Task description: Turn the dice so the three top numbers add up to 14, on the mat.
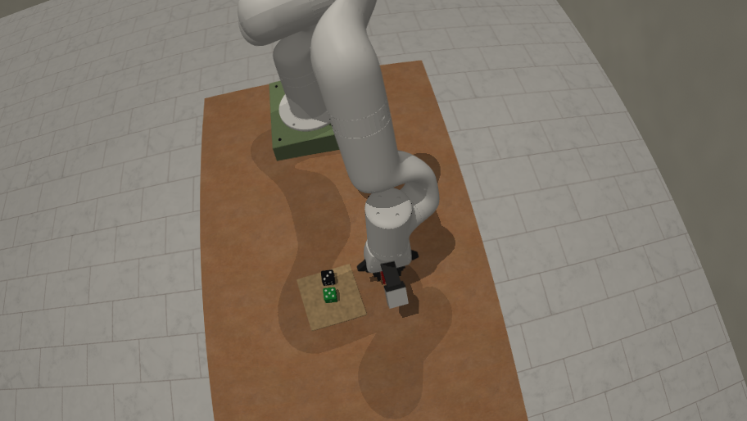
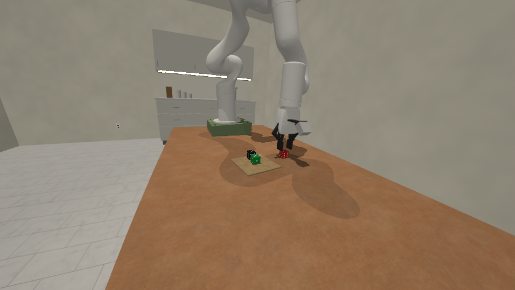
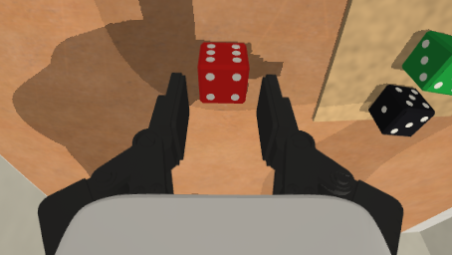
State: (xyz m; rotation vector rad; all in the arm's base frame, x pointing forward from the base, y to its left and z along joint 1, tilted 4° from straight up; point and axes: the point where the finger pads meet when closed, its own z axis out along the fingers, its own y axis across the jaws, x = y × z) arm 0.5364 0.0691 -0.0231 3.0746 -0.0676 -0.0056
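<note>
Right now my hand is 4 cm above the red die. Round my hand: black die 3 cm behind, 14 cm to the right, 4 cm below; green die 1 cm ahead, 15 cm to the right, 4 cm below; tan square mat 1 cm ahead, 15 cm to the right, 5 cm below.
</note>
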